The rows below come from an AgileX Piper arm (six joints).
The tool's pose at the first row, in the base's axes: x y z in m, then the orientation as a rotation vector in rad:
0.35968 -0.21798 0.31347 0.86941 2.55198 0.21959
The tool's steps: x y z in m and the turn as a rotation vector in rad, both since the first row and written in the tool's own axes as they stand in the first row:
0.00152 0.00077 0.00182 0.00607 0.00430 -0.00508
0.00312 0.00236 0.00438 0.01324 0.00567 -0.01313
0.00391 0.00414 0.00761 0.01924 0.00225 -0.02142
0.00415 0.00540 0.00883 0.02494 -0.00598 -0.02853
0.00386 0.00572 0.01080 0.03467 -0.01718 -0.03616
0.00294 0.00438 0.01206 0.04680 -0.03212 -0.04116
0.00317 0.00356 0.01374 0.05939 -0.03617 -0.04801
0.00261 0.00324 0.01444 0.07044 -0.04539 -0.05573
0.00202 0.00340 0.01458 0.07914 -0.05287 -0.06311
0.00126 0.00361 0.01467 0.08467 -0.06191 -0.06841
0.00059 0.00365 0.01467 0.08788 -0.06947 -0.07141
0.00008 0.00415 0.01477 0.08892 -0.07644 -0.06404
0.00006 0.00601 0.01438 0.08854 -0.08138 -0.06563
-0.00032 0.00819 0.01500 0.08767 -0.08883 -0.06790
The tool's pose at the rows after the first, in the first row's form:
0.35984 -0.21642 0.31153 0.86552 2.55983 0.21250
0.36072 -0.21416 0.30913 0.85787 2.56641 0.20166
0.36257 -0.21224 0.30647 0.84897 2.56821 0.18989
0.36363 -0.21108 0.30565 0.84102 2.56495 0.17658
0.36490 -0.21099 0.30408 0.83357 2.56026 0.15665
0.36539 -0.21260 0.30290 0.83000 2.55171 0.13281
0.36553 -0.21309 0.30109 0.82522 2.55400 0.11297
0.36607 -0.21368 0.30057 0.81823 2.55117 0.09245
0.36664 -0.21391 0.30069 0.81101 2.54909 0.07584
0.36733 -0.21421 0.30094 0.80520 2.54387 0.06320
0.36783 -0.21459 0.30118 0.80170 2.53861 0.05487
0.36851 -0.21450 0.30141 0.81088 2.52980 0.05267
0.36936 -0.21305 0.30229 0.80821 2.52557 0.05048
0.37109 -0.21155 0.30249 0.80424 2.51906 0.04759

